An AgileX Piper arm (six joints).
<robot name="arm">
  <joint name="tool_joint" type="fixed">
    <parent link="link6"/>
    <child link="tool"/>
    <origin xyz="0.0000 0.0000 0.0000" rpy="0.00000 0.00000 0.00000"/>
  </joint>
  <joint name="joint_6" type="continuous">
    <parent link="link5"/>
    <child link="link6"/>
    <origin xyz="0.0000 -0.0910 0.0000" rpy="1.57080 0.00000 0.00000"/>
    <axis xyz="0 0 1"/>
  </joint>
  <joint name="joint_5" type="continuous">
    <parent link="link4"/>
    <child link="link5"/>
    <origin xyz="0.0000 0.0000 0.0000" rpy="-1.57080 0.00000 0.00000"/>
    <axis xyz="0 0 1"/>
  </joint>
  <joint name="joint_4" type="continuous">
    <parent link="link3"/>
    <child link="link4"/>
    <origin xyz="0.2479 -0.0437 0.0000" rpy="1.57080 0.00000 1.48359"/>
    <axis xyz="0 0 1"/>
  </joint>
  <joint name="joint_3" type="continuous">
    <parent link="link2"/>
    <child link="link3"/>
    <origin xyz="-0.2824 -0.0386 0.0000" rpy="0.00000 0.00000 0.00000"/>
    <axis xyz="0 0 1"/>
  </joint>
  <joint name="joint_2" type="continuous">
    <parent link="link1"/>
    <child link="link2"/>
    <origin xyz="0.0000 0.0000 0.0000" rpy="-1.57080 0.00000 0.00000"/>
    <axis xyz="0 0 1"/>
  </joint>
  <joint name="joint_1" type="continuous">
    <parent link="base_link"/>
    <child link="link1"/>
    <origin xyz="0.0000 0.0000 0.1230" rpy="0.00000 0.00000 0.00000"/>
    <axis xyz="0 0 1"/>
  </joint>
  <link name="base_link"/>
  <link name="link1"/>
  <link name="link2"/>
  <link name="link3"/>
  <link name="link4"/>
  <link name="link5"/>
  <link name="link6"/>
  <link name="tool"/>
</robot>
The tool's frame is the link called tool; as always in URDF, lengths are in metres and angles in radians. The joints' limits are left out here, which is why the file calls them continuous.
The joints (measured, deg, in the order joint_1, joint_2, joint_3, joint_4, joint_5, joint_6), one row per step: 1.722 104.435 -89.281 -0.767 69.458 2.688; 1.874 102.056 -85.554 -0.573 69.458 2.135; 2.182 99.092 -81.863 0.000 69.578 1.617; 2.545 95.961 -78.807 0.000 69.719 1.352; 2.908 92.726 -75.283 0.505 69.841 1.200; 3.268 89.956 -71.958 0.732 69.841 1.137; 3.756 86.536 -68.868 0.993 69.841 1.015; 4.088 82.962 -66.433 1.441 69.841 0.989; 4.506 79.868 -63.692 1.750 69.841 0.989; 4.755 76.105 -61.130 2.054 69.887 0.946; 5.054 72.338 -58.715 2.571 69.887 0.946; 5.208 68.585 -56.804 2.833 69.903 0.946; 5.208 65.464 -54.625 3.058 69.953 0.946; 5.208 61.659 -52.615 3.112 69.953 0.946
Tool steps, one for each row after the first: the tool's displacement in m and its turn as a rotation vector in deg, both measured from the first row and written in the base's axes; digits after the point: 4 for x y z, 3 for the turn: -0.0138 0.0008 -0.0020 0.055 1.356 0.661; -0.0296 0.0030 -0.0007 0.504 2.220 1.367; -0.0447 0.0045 0.0037 0.452 2.288 1.991; -0.0614 0.0065 0.0057 0.904 2.714 2.405; -0.0763 0.0080 0.0054 1.090 3.278 2.778; -0.0927 0.0099 0.0087 1.326 2.961 3.339; -0.1081 0.0111 0.0147 1.798 1.842 3.628; -0.1229 0.0123 0.0161 2.110 1.508 3.996; -0.1394 0.0125 0.0203 2.451 0.371 4.258; -0.1555 0.0131 0.0241 3.026 -0.950 4.503; -0.1706 0.0127 0.0290 3.378 -2.758 4.667; -0.1841 0.0118 0.0294 3.646 -3.639 4.663; -0.1992 0.0105 0.0320 3.790 -5.429 4.709
